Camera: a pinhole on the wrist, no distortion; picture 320 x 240 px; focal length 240.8 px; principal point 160.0 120.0 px. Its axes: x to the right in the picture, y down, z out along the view. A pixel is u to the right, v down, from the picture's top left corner.
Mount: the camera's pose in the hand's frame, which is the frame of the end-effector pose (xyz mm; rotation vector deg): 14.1 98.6 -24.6 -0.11 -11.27 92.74
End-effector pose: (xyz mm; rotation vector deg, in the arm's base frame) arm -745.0 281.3 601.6 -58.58 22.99 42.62
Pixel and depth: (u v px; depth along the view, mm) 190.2 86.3 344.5
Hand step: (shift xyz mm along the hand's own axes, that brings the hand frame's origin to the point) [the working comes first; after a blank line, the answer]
In the camera's frame: 43.2 -48.2 344.5

17.4 100.2 325.9
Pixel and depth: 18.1 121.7 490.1
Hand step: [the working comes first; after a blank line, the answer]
In the camera's frame: -288.8 3.5 490.1

-31.7 -249.4 423.1
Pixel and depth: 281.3 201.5 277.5
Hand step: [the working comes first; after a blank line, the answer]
In the camera's frame: 139.8 93.9 277.5

-121.1 198.1 253.3
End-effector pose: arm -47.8 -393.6 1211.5 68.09 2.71 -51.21
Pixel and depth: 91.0 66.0 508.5
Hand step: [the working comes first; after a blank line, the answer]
In the camera's frame: -145.7 -114.0 508.5

73.9 -104.7 473.3
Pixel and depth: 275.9 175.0 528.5
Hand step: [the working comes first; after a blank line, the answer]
In the camera's frame: 254.4 120.7 528.5

-185.0 278.9 510.6
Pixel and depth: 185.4 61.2 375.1
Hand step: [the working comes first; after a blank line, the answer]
In the camera's frame: 39.6 -91.6 375.1

56.9 94.7 361.2
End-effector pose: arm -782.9 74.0 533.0 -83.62 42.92 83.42
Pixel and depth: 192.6 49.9 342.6
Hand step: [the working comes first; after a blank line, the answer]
In the camera's frame: 46.4 -99.7 342.6

68.5 105.9 331.0
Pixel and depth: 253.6 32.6 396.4
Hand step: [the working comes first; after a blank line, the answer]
In the camera's frame: 154.1 -143.9 396.4

99.2 207.8 402.5
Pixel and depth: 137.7 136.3 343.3
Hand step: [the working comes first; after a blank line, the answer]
In the camera's frame: -31.8 23.2 343.3

-48.8 22.9 306.6
